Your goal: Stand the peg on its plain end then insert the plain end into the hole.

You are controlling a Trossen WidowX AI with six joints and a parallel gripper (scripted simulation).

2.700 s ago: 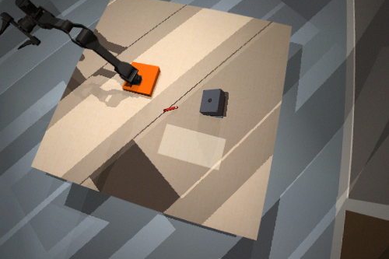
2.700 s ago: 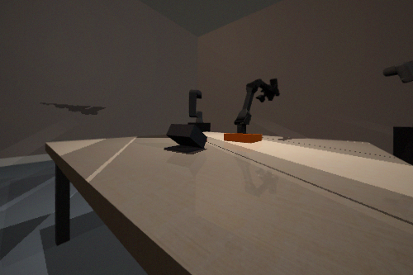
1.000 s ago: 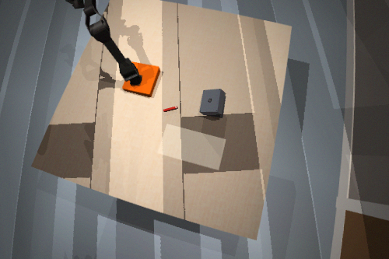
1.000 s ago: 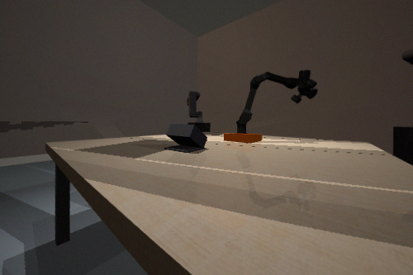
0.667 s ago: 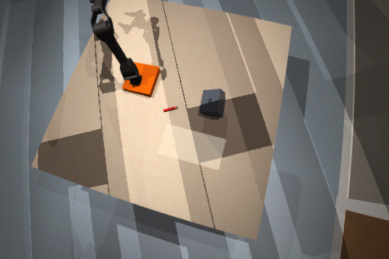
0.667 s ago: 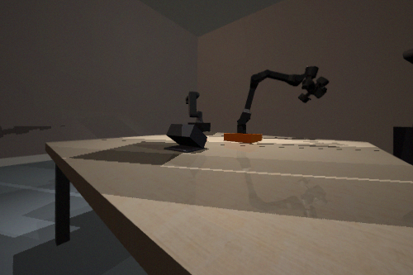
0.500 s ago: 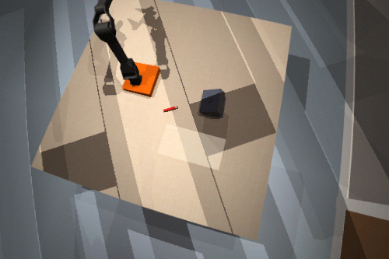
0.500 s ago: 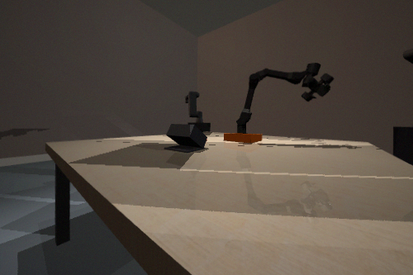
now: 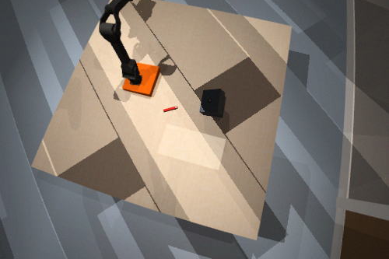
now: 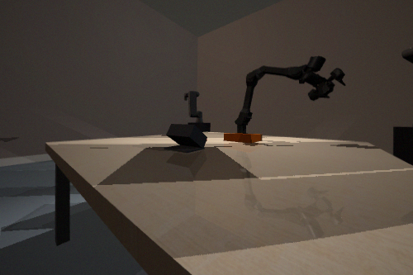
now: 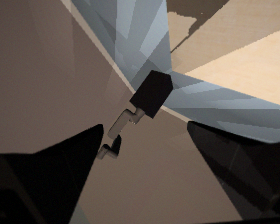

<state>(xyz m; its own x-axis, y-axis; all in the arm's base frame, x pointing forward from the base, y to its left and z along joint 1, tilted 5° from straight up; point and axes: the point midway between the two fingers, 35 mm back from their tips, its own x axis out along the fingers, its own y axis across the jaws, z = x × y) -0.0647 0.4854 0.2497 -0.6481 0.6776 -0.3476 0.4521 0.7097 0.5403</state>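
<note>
Now: the red peg 62 cm to the right of my gripper tip, 35 cm ahead of it and 28 cm below it. The rest, counted from my gripper tip: dark sloped panel (57 cm to the right, 57 cm ahead, 24 cm below).
</note>
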